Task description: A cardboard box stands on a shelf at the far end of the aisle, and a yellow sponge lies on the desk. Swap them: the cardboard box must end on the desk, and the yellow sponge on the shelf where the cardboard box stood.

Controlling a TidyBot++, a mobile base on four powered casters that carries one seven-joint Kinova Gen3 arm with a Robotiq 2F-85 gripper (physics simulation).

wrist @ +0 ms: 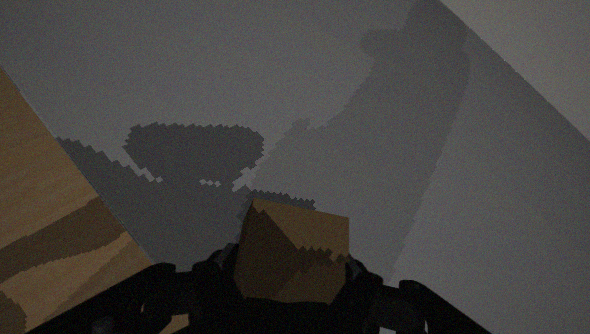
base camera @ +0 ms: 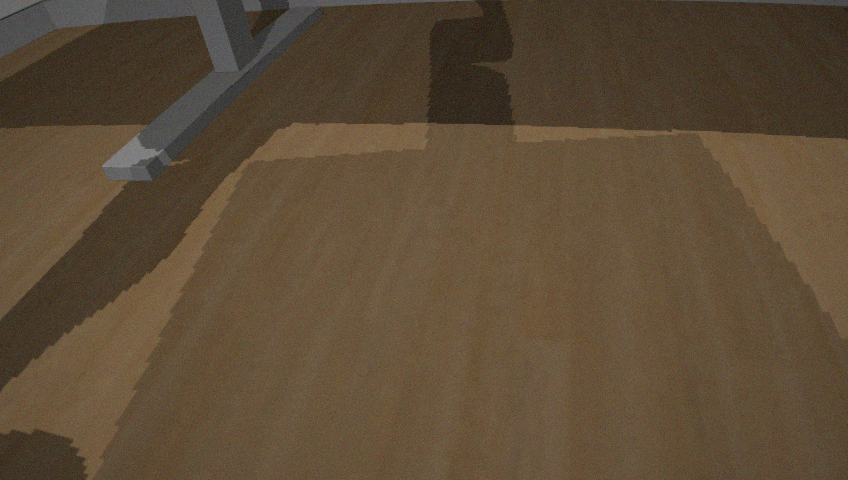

Labels:
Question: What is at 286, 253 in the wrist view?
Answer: A brown cardboard box.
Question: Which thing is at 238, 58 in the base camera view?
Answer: A grey desk.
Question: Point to a grey desk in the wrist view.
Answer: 455, 172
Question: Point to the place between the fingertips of my gripper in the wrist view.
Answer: At 287, 261

